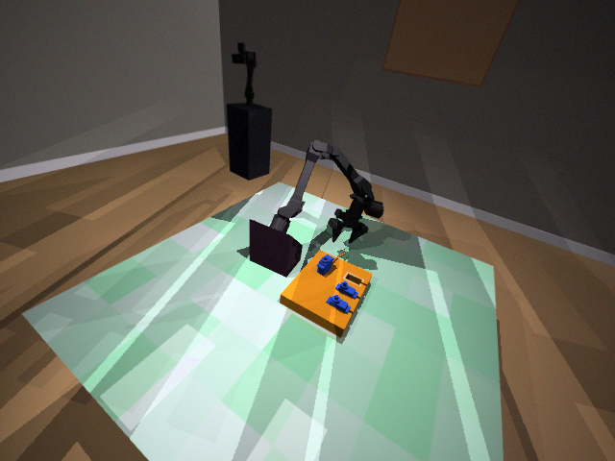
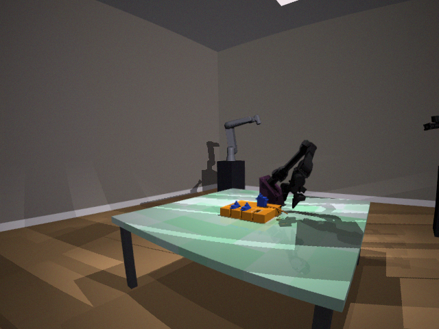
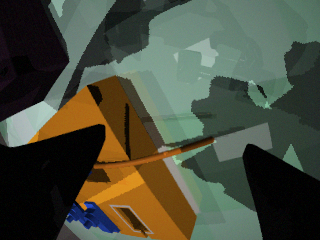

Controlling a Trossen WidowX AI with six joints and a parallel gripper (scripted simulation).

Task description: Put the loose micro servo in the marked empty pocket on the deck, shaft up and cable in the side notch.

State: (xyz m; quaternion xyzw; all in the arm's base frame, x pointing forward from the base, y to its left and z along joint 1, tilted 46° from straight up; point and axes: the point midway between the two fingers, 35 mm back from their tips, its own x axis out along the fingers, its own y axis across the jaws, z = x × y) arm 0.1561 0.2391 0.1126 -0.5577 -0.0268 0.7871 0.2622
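Now: gripper tip 40 mm short of the orange deck, 220 mm to the left of it and 50 mm above it.
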